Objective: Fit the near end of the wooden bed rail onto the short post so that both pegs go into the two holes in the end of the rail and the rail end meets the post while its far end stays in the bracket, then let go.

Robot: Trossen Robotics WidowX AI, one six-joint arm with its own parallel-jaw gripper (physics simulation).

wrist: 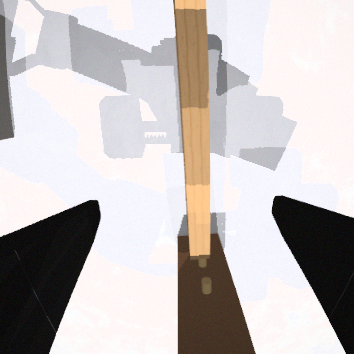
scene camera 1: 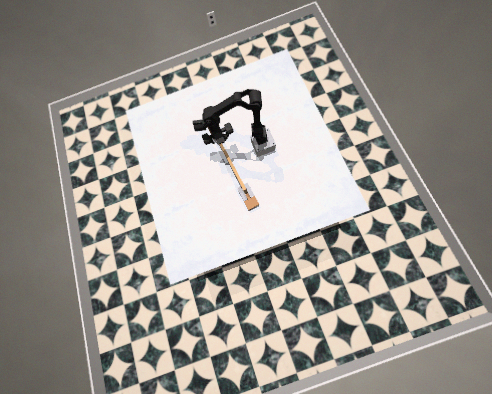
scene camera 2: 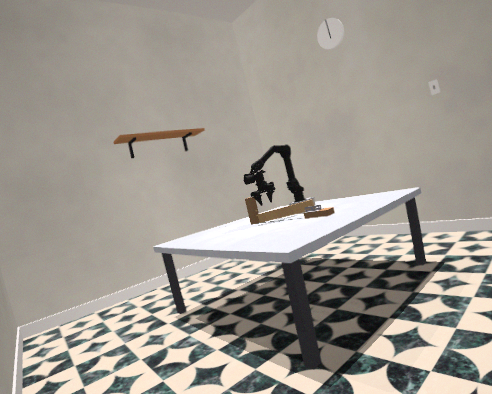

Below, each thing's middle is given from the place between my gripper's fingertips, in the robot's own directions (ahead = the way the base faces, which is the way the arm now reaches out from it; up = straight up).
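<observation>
My hand is 10 mm past the wooden bed rail (wrist: 190, 30), 140 mm to the right of it and 70 mm above it.
</observation>
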